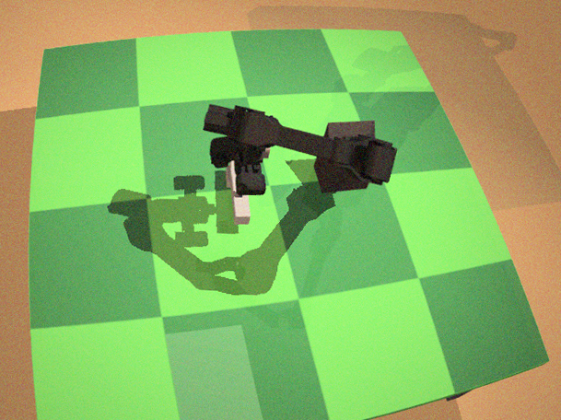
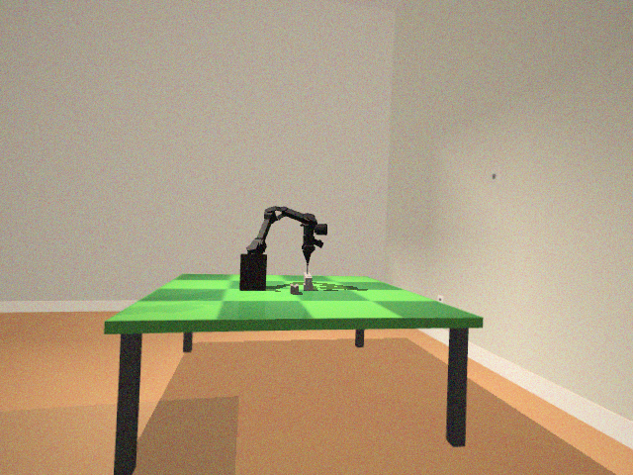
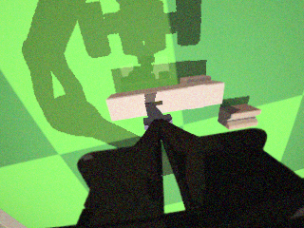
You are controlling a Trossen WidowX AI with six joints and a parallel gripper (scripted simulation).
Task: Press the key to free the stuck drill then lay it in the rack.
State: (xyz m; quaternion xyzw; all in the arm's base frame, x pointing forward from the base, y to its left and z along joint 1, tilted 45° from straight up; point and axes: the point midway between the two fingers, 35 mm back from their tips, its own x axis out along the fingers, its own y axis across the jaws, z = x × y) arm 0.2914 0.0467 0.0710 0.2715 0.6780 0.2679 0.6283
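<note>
My gripper tip is 30 mm above the blue key. From my gripper tip the other things lie so: rack (190 mm to the right, 110 mm below, 80 mm behind); steel block (90 mm below, 30 mm to the right); drill (80 mm below, 50 mm to the right).
</note>
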